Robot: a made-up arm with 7 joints. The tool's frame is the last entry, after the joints.
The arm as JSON. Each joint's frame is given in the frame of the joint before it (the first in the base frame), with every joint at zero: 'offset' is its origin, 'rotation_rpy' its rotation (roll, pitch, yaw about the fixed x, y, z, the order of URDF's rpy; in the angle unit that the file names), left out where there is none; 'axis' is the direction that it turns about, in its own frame. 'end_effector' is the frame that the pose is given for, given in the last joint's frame.
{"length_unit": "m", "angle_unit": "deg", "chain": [
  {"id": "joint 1", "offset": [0.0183, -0.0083, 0.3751], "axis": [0.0, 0.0, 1.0]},
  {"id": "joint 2", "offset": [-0.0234, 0.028, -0.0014], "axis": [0.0, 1.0, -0.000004]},
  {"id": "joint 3", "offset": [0.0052, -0.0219, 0.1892], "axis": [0.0, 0.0, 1.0]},
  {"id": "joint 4", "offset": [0.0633, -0.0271, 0.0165], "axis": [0.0, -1.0, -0.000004]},
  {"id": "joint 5", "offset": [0.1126, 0.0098, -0.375], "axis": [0.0, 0.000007, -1.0]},
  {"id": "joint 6", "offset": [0.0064, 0.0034, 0.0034], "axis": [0.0, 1.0, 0.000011]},
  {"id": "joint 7", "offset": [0.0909, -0.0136, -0.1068], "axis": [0.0, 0.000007, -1.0]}
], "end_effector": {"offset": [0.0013, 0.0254, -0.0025], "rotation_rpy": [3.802, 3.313, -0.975]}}
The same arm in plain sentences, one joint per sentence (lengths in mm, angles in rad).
The arm has seven revolute joints in a row. What follows holds with every joint at zero, and every direction is one of the base frame's. Joint 1 lies 18.3 mm along +x and 8.3 mm along -y and 375.1 mm along +z from the base frame's origin and turns about +z. Joint 2 lies 23.4 mm along -x and 28 mm along +y and 1.4 mm along -z from joint 1 and turns about +y. Joint 3 lies 5.2 mm along +x and 21.9 mm along -y and 189.2 mm along +z from joint 2 and turns about +z. Joint 4 lies 63.3 mm along +x and 27.1 mm along -y and 16.5 mm along +z from joint 3 and turns about -y. Joint 5 lies 112.6 mm along +x and 9.8 mm along +y and 375 mm along -z from joint 4 and turns about -z. Joint 6 lies 6.4 mm along +x and 3.4 mm along +y and 3.4 mm along +z from joint 5 and turns about +y. Joint 7 lies 90.9 mm along +x and 13.6 mm along -y and 106.8 mm along -z from joint 6 and turns about -z. The tool frame, which is the frame that the pose is given for, lies 1.3 mm along +x and 25.4 mm along +y and 2.5 mm along -z from joint 7; its axes are the base frame's turned by roll 0.0664, pitch 0.0578 and yaw -0.017 rad (as in URDF: about the fixed x, then y, then z).
